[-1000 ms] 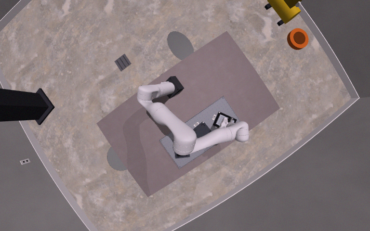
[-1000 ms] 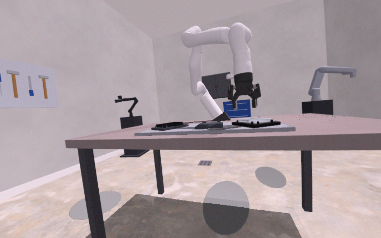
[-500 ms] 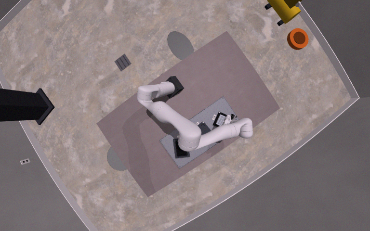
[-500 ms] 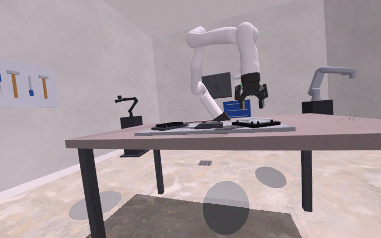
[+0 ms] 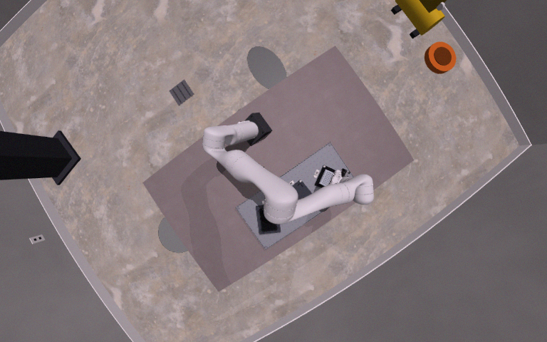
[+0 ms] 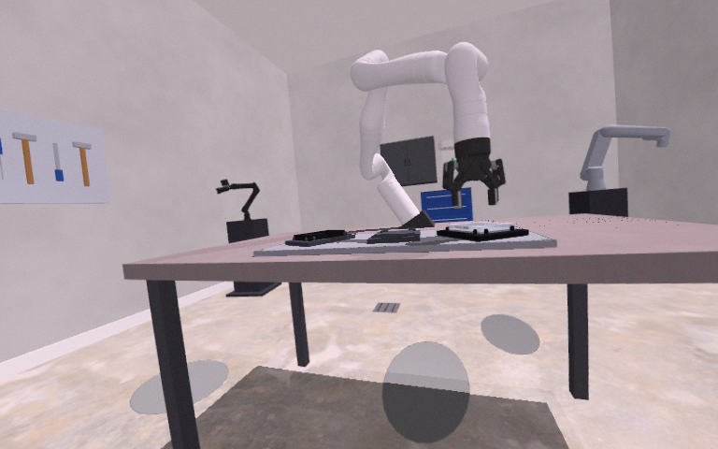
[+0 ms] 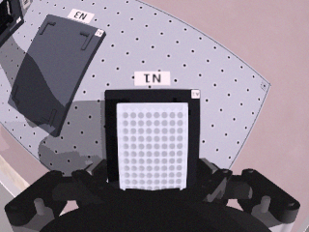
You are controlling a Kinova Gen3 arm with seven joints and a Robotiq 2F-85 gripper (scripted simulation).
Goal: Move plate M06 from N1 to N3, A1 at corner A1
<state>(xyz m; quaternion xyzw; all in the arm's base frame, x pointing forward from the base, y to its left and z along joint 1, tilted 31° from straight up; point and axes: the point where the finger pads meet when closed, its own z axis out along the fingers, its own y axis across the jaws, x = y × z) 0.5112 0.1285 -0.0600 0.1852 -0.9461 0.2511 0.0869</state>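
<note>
Now: hand 5 cm above the white well plate M06. Also, from my hand: black nest N1: 7 cm below; then landing nest N3: 5 cm behind, 19 cm to the right, 7 cm below; then N3 label: 15 cm behind, 18 cm to the right, 7 cm below.
</note>
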